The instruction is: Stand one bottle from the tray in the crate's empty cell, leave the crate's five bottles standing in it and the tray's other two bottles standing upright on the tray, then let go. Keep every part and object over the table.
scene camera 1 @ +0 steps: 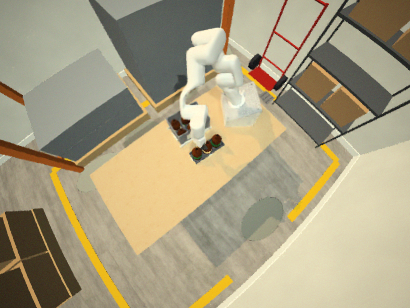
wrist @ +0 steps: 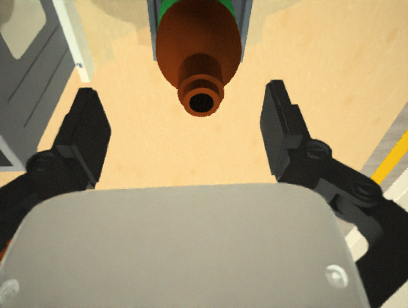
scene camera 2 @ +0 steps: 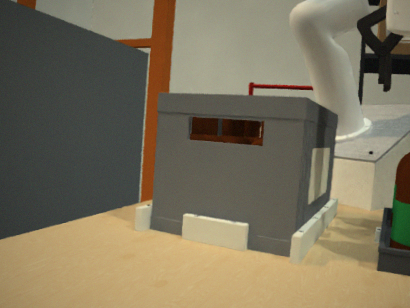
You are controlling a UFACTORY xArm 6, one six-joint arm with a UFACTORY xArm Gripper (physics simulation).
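Where they show: gripper, fingertip midpoint: (wrist: 183, 105); arm's base, link origin: (scene camera 1: 236, 101) (scene camera 2: 345, 131).
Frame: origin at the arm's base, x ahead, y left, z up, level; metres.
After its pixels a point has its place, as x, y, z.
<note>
The grey crate (scene camera 1: 171, 132) {0.493, -0.262, -0.141} (scene camera 2: 225, 185) {0.506, -0.207, -0.083} (wrist: 37, 70) {0.487, -0.114, -0.054} stands on the table. Brown bottles show in it; the arm hides part of it, and I cannot tell which cell is empty. The dark tray (scene camera 1: 211, 155) {0.433, 0.104, -0.138} (scene camera 2: 392, 262) {0.546, -0.022, -0.141} (wrist: 245, 30) {0.532, 0.069, -0.127} beside it holds three upright brown bottles. The end bottle (scene camera 1: 196, 153) {0.523, 0.033, -0.033} (scene camera 2: 404, 220) {0.527, -0.009, -0.100} (wrist: 200, 45) {0.487, 0.027, -0.032} has a green label, the middle bottle (scene camera 1: 207, 147) {0.439, 0.064, -0.032} a pale one, the far bottle (scene camera 1: 216, 140) {0.355, 0.079, -0.033} a green one. My gripper (wrist: 183, 105) {0.478, 0.018, 0.043} is open and empty, above the tray end. In the wrist view the end bottle's mouth appears between the fingertips, touching neither.
White strips (scene camera 2: 215, 231) {0.516, -0.213, -0.136} (wrist: 75, 42) {0.501, -0.107, -0.123} stand along the crate's base. The robot's pale base block (scene camera 1: 242, 107) {0.029, 0.071, 0.017} (scene camera 2: 352, 180) {0.139, 0.002, -0.100} stands behind the crate and tray. A large dark grey cabinet (scene camera 1: 165, 50) (scene camera 2: 70, 125) stands beyond the crate's side of the table.
</note>
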